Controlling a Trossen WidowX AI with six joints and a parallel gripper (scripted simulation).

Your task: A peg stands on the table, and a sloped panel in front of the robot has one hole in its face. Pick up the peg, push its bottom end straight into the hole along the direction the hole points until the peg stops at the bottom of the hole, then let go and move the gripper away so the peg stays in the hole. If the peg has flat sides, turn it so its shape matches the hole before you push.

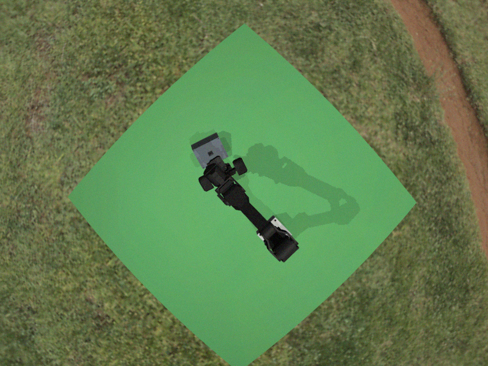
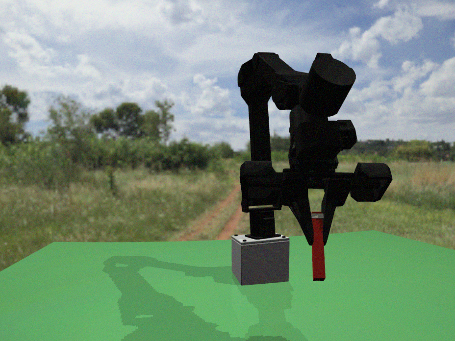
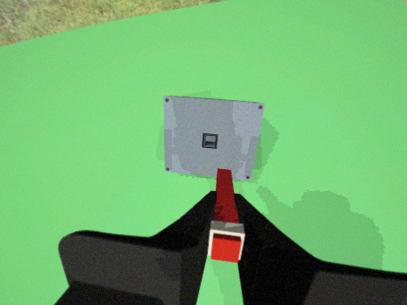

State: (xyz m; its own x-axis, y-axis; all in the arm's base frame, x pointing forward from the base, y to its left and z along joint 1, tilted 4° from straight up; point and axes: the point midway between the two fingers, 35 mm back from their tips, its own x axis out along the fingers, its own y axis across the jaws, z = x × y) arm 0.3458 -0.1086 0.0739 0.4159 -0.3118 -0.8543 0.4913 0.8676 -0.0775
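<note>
Now: the panel 12 cm below my gripper tip, 9 cm ahead of it and 3 cm to the right of it. From my gripper tip the other things lie so: red square peg (1 cm to the left, 1 cm behind, 1 cm above).
</note>
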